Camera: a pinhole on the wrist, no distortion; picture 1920 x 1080 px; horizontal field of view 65.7 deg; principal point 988.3 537.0 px. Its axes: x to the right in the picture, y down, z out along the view. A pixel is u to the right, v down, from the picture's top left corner.
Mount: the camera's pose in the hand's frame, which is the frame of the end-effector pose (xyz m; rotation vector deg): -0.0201 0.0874 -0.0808 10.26 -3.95 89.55
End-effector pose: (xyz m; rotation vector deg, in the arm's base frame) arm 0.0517 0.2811 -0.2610 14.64 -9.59 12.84
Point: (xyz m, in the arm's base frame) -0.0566 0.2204 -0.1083
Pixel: 746.9 1018.1
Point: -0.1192 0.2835 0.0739
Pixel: 1349.2 936.1
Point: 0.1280 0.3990 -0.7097
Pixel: behind the camera
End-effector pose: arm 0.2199 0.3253 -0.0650 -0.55 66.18 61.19
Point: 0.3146 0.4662 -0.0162
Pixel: 914.5 176.6
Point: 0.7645 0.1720 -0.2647
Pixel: outside the picture
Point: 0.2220 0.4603 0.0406
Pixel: 1505.3 389.0
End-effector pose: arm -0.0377 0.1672 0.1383 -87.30 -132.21 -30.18
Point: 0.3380 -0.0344 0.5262
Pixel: behind the camera
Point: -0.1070 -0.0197 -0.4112
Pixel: outside the picture
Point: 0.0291 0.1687 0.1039
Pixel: 819.4 908.3
